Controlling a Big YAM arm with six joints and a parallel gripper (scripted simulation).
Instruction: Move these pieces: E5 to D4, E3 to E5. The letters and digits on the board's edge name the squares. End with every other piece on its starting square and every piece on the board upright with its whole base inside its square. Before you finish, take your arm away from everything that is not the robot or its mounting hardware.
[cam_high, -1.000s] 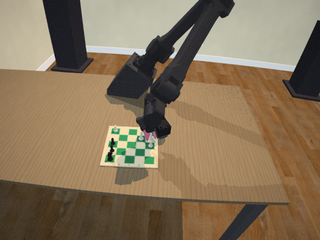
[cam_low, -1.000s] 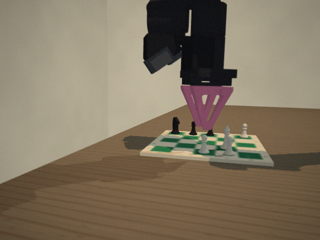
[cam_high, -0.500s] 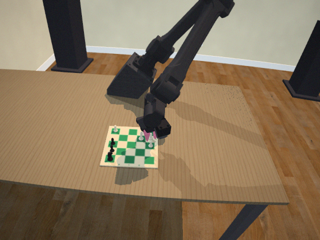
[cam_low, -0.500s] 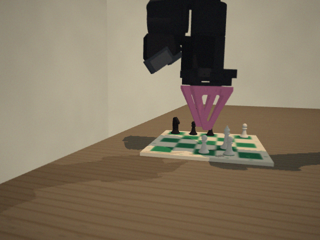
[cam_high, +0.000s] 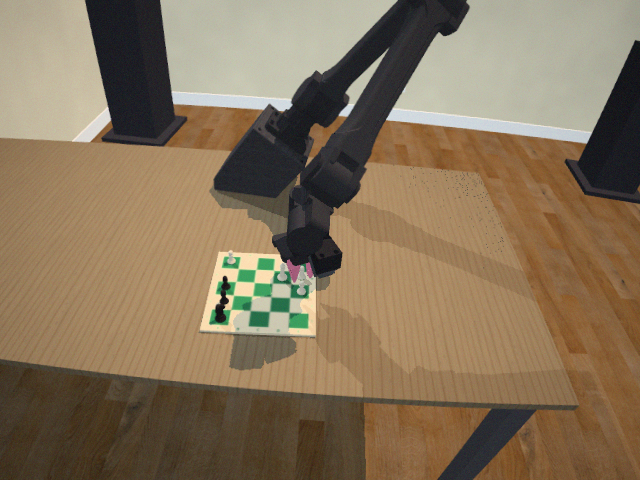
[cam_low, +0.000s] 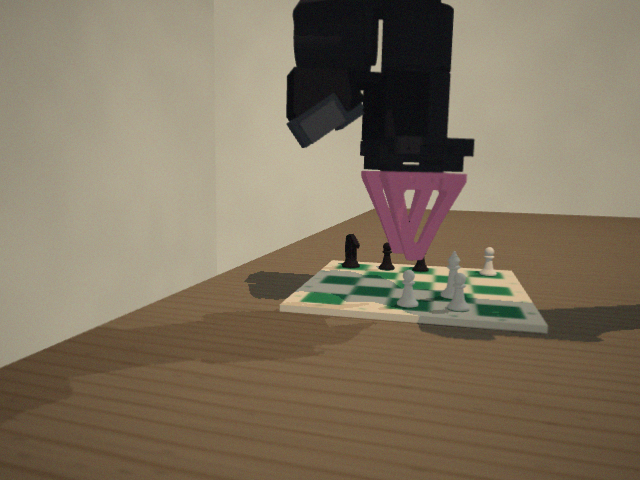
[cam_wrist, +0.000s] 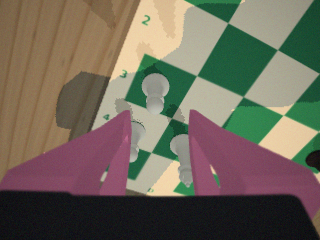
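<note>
My gripper is now 4 cm to the left of the white bishop, 3 cm past it and 3 cm above it. From my hand the other things lie so: black knight: 14 cm to the right, 10 cm ahead, 4 cm below; cream chessboard: 8 cm to the right, 5 cm below, 1 cm ahead.
</note>
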